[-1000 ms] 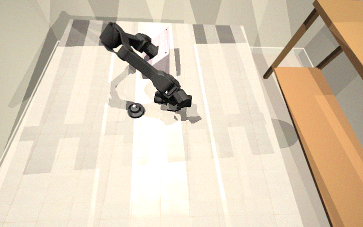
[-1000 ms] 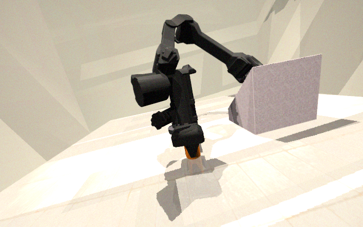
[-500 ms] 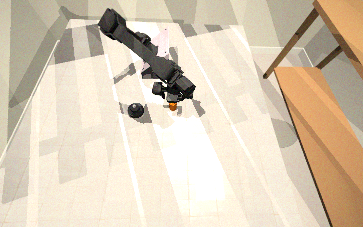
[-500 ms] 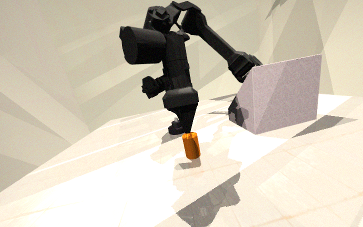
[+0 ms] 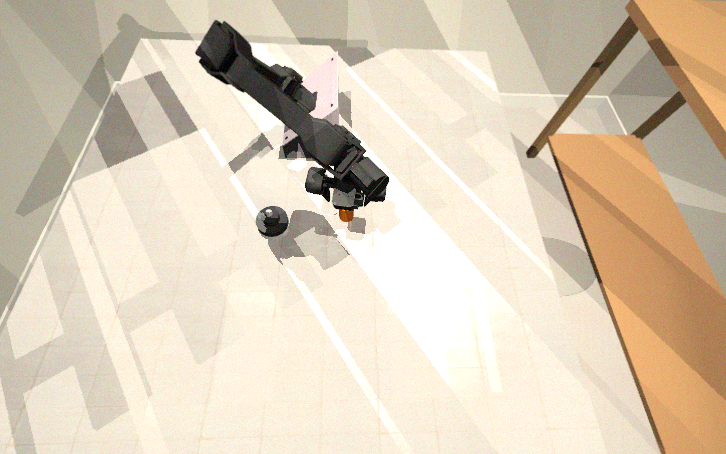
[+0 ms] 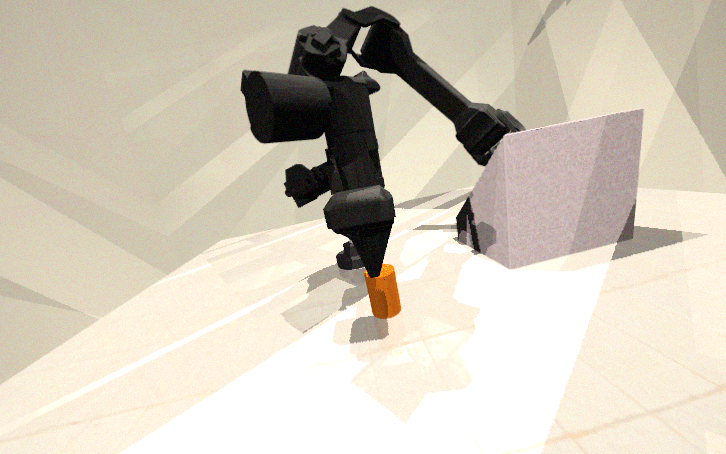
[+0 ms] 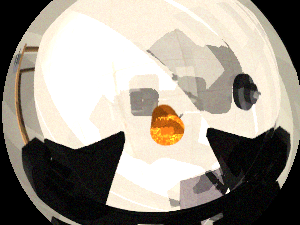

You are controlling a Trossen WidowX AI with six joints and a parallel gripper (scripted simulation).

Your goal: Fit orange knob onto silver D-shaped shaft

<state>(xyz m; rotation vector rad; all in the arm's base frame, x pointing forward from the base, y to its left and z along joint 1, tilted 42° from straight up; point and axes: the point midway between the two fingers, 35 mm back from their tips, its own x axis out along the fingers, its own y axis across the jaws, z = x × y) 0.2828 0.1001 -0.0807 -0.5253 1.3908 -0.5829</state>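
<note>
Right now my gripper tip is 3 cm above the orange knob. The rest, counted from my gripper tip: black round pedestal 20 cm to the right, 4 cm below, 3 cm ahead.
</note>
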